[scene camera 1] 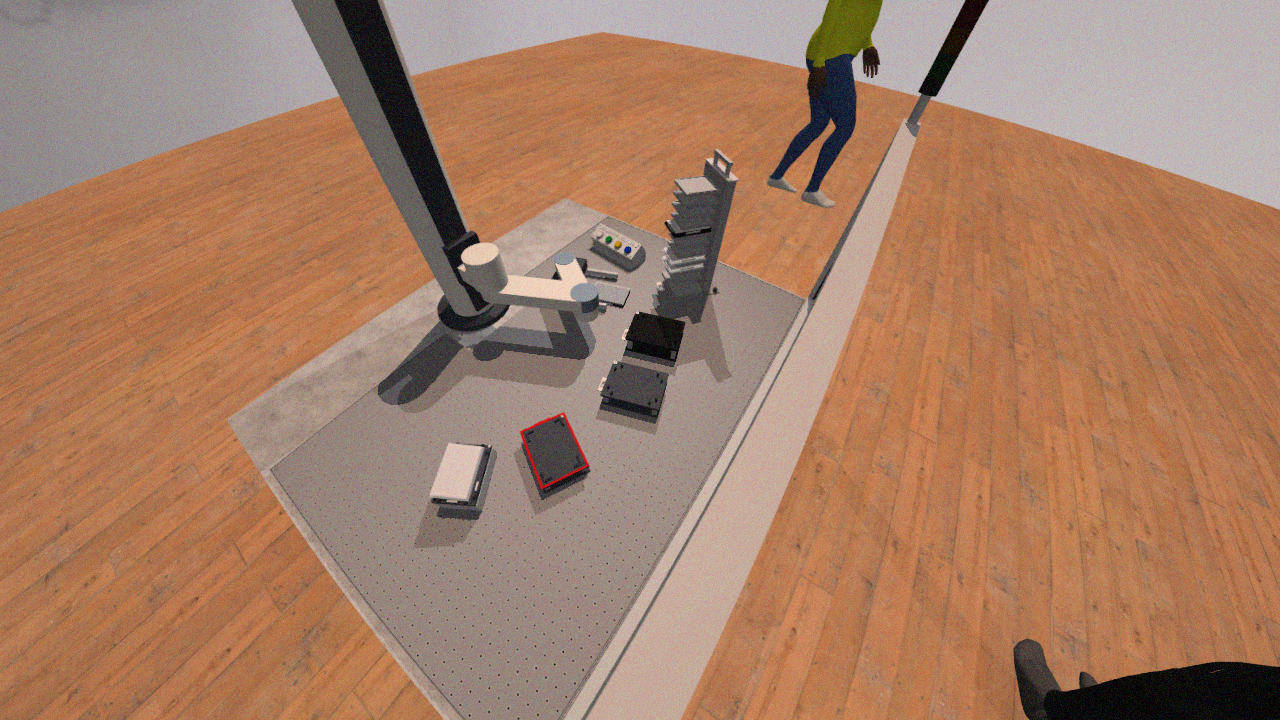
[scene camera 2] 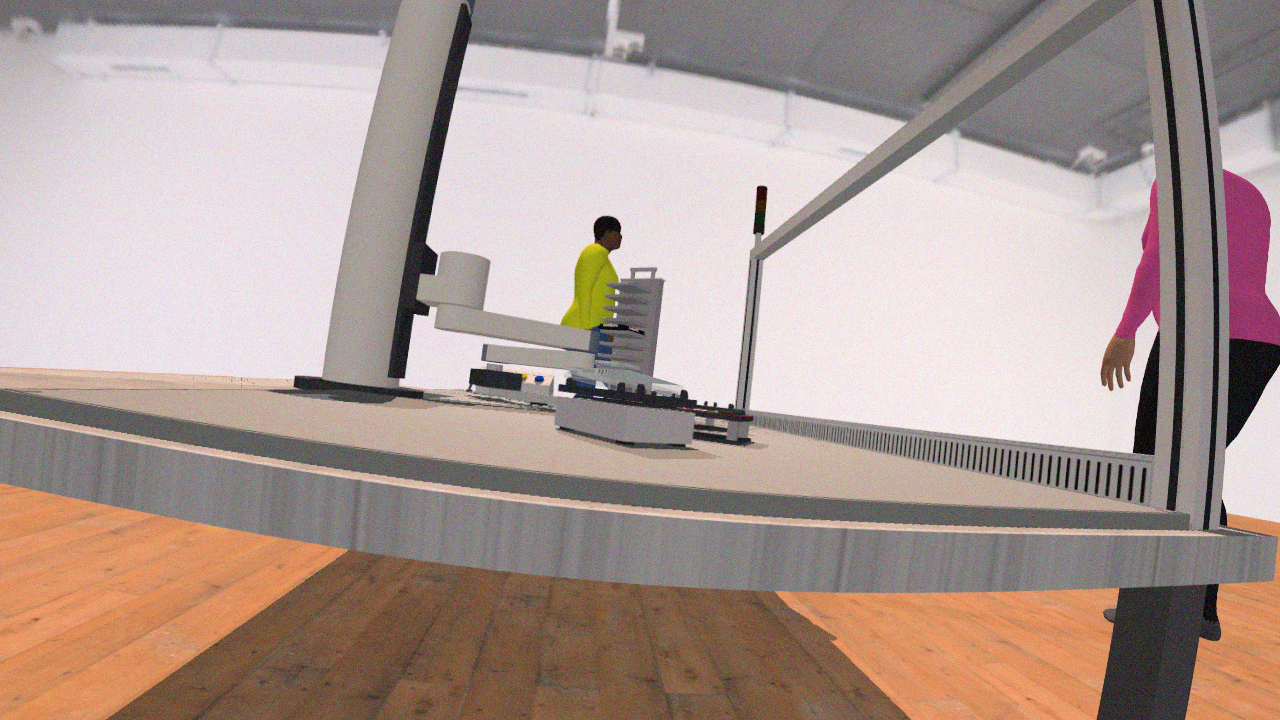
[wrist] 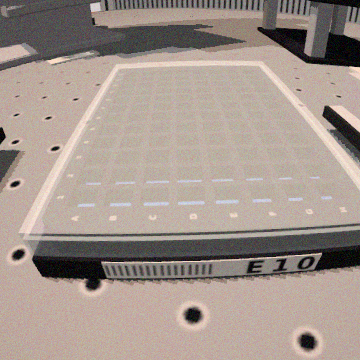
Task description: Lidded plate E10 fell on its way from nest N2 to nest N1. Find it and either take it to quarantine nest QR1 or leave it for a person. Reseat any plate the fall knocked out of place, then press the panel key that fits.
Scene:
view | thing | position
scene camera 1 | fence rail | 662, 663
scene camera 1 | perforated grey surface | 511, 605
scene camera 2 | my gripper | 554, 399
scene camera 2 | button box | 529, 384
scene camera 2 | fence rail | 1046, 37
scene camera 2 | perforated grey surface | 475, 428
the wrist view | lidded well plate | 171, 267
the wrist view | perforated grey surface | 307, 307

